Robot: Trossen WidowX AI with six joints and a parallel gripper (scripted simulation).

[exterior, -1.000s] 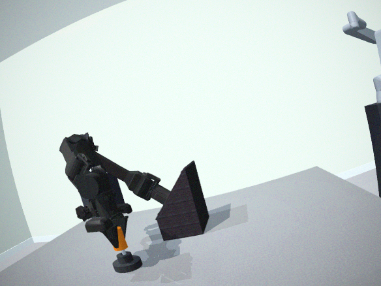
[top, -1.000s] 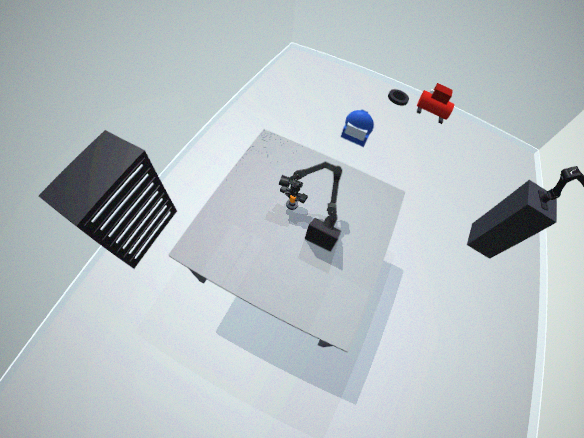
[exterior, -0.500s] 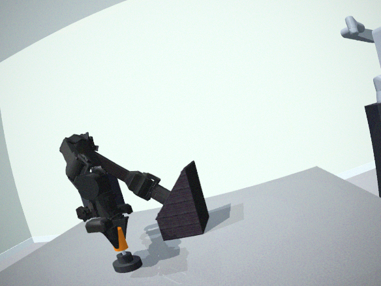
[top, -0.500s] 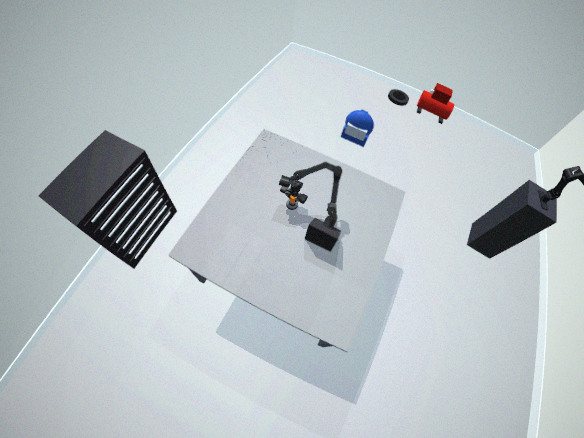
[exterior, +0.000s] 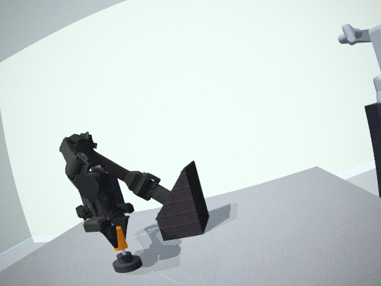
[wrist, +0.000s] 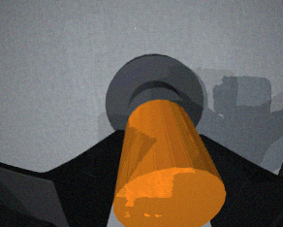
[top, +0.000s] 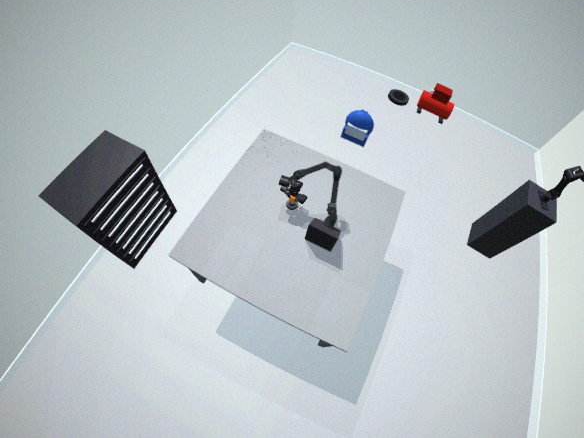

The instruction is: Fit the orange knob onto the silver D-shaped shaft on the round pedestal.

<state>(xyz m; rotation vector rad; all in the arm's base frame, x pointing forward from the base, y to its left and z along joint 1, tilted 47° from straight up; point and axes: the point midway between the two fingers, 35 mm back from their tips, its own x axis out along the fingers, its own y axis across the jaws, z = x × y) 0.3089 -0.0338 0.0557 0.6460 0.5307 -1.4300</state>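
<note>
Now: the orange knob 3 cm above my gripper tip. Round my gripper tip: dark round pedestal (4 cm below).
</note>
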